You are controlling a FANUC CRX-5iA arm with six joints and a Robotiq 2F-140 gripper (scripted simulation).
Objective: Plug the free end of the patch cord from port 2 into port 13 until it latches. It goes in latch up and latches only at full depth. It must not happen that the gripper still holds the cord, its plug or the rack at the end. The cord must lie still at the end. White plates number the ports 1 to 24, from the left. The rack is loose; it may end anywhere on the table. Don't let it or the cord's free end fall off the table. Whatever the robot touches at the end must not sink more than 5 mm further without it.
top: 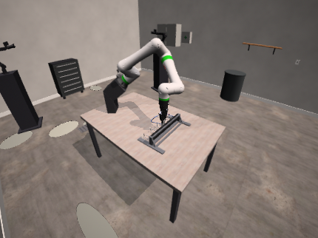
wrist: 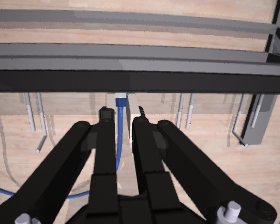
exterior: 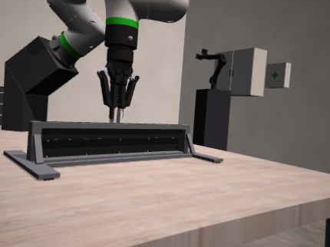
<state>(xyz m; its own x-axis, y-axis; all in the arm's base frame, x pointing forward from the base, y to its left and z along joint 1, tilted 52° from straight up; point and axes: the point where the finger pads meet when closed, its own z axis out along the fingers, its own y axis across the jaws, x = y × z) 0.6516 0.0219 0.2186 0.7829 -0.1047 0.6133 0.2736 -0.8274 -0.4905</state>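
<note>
The pale plug is 1 cm ahead of my hand and 3 cm below it.
</note>
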